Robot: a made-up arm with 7 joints. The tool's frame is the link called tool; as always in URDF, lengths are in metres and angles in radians.
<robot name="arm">
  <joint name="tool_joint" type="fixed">
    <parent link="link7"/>
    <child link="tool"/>
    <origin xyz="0 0 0" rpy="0 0 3.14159"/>
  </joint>
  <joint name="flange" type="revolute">
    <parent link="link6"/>
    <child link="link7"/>
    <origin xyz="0.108 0.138 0" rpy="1.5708 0 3.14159"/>
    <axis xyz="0 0 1"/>
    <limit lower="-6.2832" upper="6.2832" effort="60" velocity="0.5"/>
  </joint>
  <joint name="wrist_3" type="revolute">
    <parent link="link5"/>
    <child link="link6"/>
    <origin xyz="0 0 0" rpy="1.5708 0 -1.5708"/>
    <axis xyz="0 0 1"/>
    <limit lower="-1.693" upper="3.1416" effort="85" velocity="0.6"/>
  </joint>
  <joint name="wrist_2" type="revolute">
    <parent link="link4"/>
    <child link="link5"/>
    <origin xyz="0.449 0.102 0" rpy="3.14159 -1.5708 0"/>
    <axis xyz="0 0 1"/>
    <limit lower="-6.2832" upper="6.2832" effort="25" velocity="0.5"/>
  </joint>
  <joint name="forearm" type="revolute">
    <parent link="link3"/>
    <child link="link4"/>
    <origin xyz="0.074 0 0" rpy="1.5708 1.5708 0"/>
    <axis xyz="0 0 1"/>
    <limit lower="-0.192" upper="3.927" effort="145" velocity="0.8"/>
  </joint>
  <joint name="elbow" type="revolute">
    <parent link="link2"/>
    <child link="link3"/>
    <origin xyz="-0.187 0 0" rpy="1.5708 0 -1.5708"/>
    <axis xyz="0 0 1"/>
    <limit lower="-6.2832" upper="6.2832" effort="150" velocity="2.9"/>
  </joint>
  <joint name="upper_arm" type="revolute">
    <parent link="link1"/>
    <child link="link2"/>
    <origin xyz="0 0 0" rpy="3.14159 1.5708 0"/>
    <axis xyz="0 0 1"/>
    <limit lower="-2.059" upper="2.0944" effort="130" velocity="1.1"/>
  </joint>
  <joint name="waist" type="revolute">
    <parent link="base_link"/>
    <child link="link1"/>
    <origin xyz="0 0 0.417" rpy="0 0 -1.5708"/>
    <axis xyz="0 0 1"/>
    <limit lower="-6.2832" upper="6.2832" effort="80" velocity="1.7"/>
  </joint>
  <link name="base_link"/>
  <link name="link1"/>
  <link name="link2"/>
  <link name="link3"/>
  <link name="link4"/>
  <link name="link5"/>
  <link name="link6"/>
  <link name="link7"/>
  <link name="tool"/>
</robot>
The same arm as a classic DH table. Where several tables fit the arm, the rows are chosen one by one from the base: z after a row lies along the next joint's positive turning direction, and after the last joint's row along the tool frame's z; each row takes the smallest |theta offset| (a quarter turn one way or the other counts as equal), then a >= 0, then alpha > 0; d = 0 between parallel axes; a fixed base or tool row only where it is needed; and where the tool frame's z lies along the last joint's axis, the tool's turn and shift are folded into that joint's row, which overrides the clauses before.
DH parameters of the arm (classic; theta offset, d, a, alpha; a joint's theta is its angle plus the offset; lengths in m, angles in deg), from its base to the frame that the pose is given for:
waist: 0.00 0.4170 0.0000 -90.00
upper_arm: 0.00 0.0000 0.0000 90.00
elbow: 0.00 0.1870 0.0740 90.00
forearm: 0.00 0.0000 0.1020 90.00
wrist_2: 0.00 0.4490 0.0000 90.00
wrist_3: 0.00 0.0000 0.1080 -90.00
flange: 0.00 0.1380 0.0000 0.00
Joint limits (deg, base to tool): -360.00..360.00 -117.97..120.00 -360.00..360.00 -11.00..225.00 -360.00..360.00 -97.00..180.00 -360.00..360.00

